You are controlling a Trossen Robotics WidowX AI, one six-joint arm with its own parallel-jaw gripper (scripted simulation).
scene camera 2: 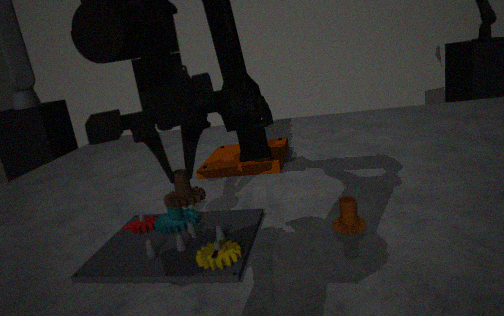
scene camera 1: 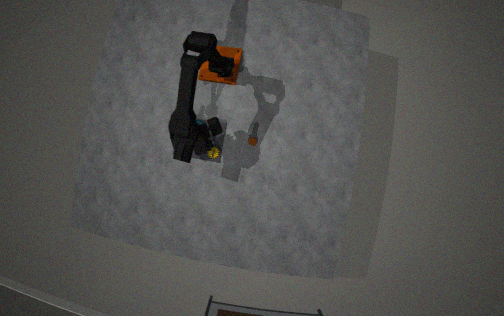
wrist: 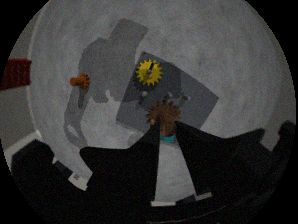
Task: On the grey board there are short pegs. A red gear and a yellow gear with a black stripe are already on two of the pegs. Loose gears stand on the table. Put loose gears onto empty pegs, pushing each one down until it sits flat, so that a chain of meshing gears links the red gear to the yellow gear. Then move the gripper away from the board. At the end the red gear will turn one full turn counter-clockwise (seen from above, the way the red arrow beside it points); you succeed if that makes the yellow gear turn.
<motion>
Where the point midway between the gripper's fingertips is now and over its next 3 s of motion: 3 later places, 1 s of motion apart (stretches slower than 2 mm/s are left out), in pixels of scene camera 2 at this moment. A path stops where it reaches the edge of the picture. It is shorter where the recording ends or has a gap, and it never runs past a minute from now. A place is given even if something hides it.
The gripper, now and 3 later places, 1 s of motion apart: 181, 180; 184, 202; 188, 214; 186, 198
</motion>
